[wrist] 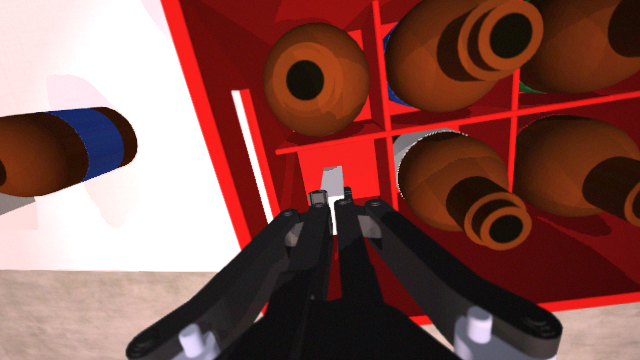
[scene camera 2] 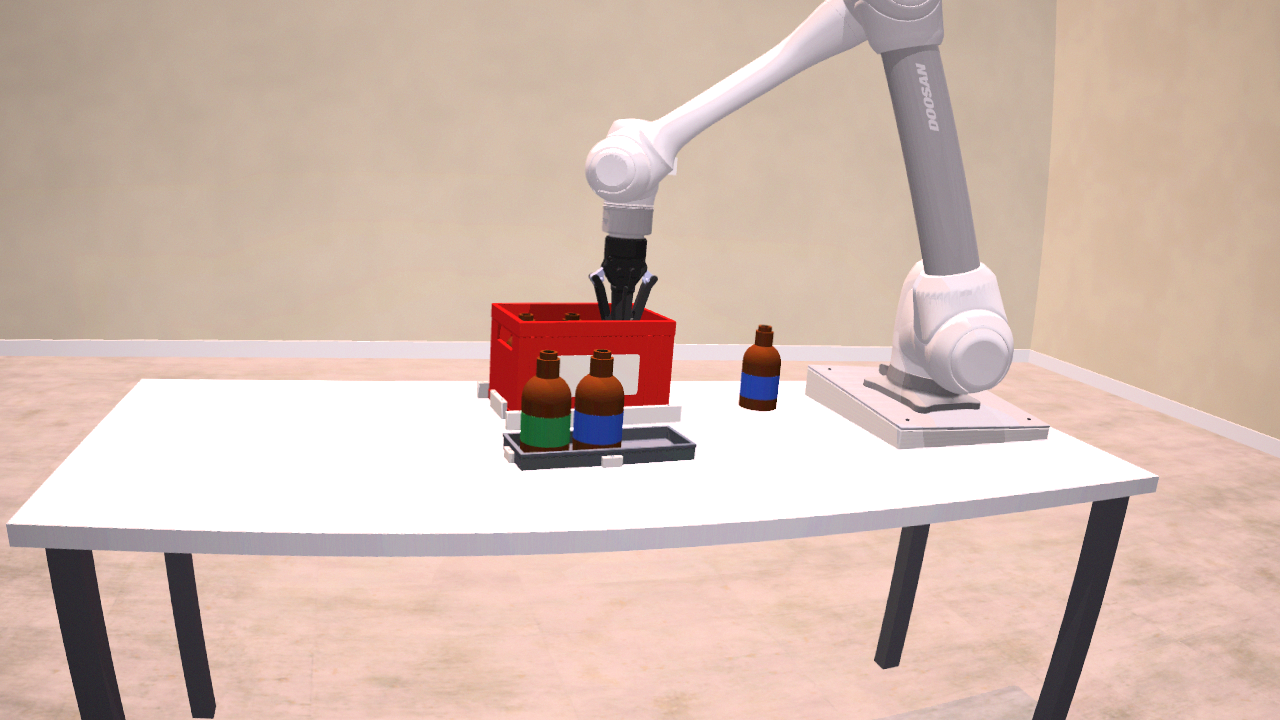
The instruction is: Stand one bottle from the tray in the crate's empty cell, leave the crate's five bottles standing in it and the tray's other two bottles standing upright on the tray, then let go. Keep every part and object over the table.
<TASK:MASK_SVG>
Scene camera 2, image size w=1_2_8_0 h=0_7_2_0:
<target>my gripper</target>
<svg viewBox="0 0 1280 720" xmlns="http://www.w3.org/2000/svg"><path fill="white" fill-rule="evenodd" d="M607 235L605 237L604 260L601 268L595 273L589 274L589 279L595 288L601 320L640 321L651 288L658 281L658 277L652 275L647 270L645 261L647 240L646 238L630 239ZM642 278L642 284L632 308L635 285ZM604 275L611 284L611 313L603 284Z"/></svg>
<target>blue-labelled bottle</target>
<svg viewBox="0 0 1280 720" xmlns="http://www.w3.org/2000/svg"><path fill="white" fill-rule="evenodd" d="M758 325L758 330L756 330L755 344L750 346L743 356L738 405L747 410L766 412L773 411L777 407L781 357L773 346L774 332L772 331L772 326Z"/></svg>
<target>green-labelled bottle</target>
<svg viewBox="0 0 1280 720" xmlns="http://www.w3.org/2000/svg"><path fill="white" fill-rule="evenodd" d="M541 350L540 356L537 357L536 375L528 380L522 391L520 449L524 453L569 451L572 406L571 390L567 382L559 376L560 358L558 358L558 352L554 350Z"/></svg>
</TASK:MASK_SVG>
